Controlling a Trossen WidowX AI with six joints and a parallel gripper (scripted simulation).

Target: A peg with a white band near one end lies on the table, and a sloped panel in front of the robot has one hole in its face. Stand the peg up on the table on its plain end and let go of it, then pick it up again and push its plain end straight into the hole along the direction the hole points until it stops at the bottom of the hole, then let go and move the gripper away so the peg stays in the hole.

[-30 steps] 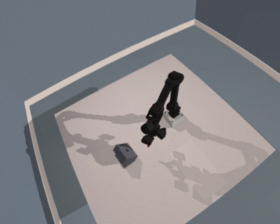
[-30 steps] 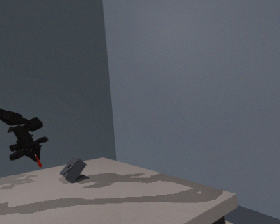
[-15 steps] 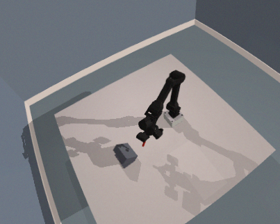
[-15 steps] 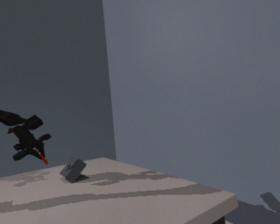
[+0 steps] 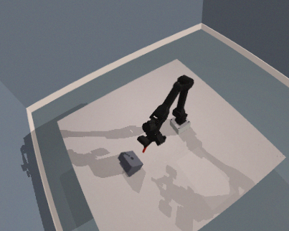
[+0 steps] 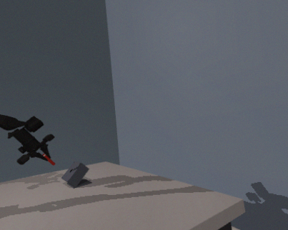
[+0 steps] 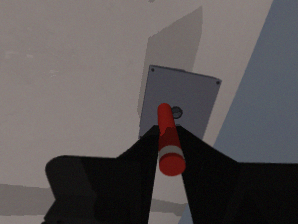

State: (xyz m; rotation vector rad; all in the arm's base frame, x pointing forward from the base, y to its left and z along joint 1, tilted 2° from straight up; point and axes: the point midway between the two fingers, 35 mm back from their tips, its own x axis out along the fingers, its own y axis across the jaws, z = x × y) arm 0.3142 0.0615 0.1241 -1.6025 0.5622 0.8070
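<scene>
Right now my gripper tip is 120 mm short of the grey sloped panel, 20 mm to the left of it and 100 mm above it. The rest, counted from my gripper tip: red peg 10 mm behind, 10 mm above.
</scene>
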